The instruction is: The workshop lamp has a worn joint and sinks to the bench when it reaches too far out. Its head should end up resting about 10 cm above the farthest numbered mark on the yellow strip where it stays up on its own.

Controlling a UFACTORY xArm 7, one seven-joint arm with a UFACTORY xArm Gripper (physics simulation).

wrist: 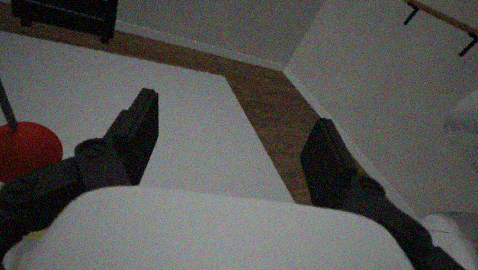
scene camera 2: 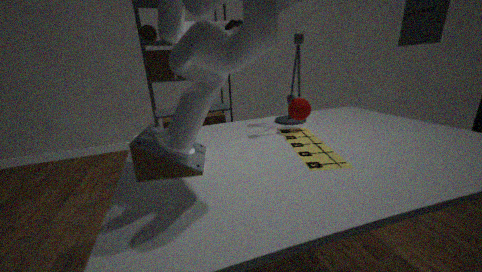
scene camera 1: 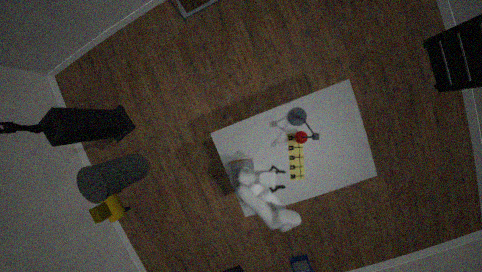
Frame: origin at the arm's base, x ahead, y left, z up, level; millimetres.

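Seen in the pictures: gripper, fingertip midpoint: (wrist: 235, 126) (scene camera 1: 285, 179); arm's base at its link origin: (scene camera 2: 176, 146).
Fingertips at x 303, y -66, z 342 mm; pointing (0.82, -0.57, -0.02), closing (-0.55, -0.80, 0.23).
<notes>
Pixels of each thing's top centre, then the offset from my fingertips to it. "pt": a spot on its surface instead. Level surfaces: height alone.
- lamp's round grey base at a spot on its surface: (scene camera 2: 283, 120) pt dx +300, dy +237, dz -390 mm
- grey joint at a spot on its surface: (scene camera 2: 298, 38) pt dx +279, dy +122, dz -10 mm
- red ball-shaped head at a spot on its surface: (wrist: 27, 150) pt dx +242, dy +92, dz -266 mm
- 5 mark at a spot on its surface: (scene camera 2: 314, 165) pt dx +44, dy -211, dz -403 mm
- white table at its surface level: dz -404 mm
The lamp's round grey base (scene camera 1: 295, 115) (scene camera 2: 283, 120) stands near the "1" end of the yellow strip (scene camera 1: 302, 162) (scene camera 2: 325, 159). Its thin arm rises to a grey joint (scene camera 1: 315, 136) (scene camera 2: 298, 38) and comes back down to the red ball-shaped head (scene camera 1: 301, 137) (scene camera 2: 300, 109) (wrist: 27, 150). The head hangs above the "1" end. The "5" mark (scene camera 2: 314, 165) is at the other end. My gripper (scene camera 1: 284, 179) (wrist: 235, 126) is open and empty, on the robot-base side of the strip near its "4" and "5" marks in scene camera 1. In the wrist view, the head is outside the left finger.
The white table (scene camera 1: 345, 120) (scene camera 2: 400, 150) bears the robot's wedge-shaped base (scene camera 2: 167, 172). My arm (scene camera 1: 257, 200) (scene camera 2: 210, 50) bends above the table. A shelf rack (scene camera 2: 151, 97) stands behind it. Dark drawers (scene camera 1: 455, 55) (wrist: 65, 17) stand beyond the table.
</notes>
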